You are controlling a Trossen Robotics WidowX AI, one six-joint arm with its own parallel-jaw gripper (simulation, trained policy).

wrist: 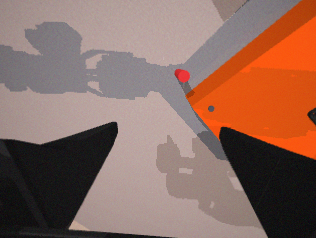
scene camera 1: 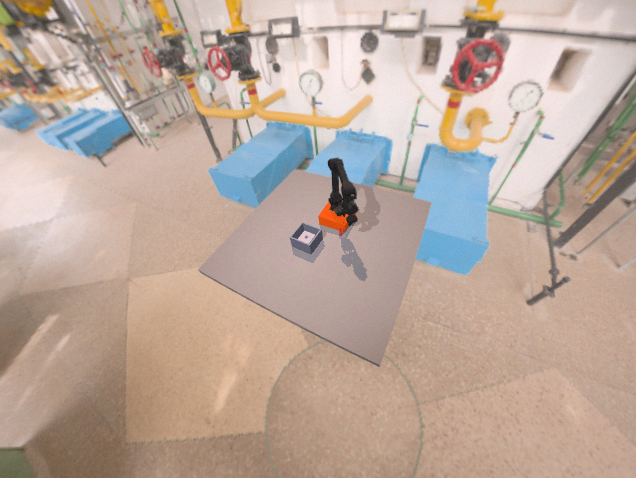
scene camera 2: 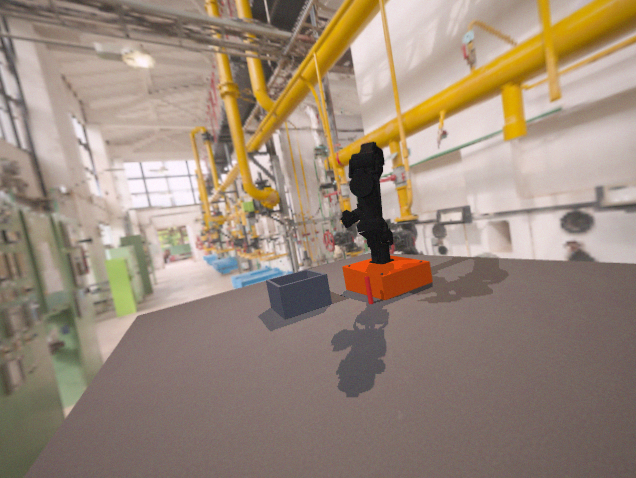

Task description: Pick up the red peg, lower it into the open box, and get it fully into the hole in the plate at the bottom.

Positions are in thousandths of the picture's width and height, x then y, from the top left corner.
Observation:
In view: my gripper (scene camera 2: 592, 530) and a grey box (scene camera 2: 461, 616).
My gripper shows as well in the wrist view (wrist: 530, 544). The wrist view misses the grey box: it is out of frame.

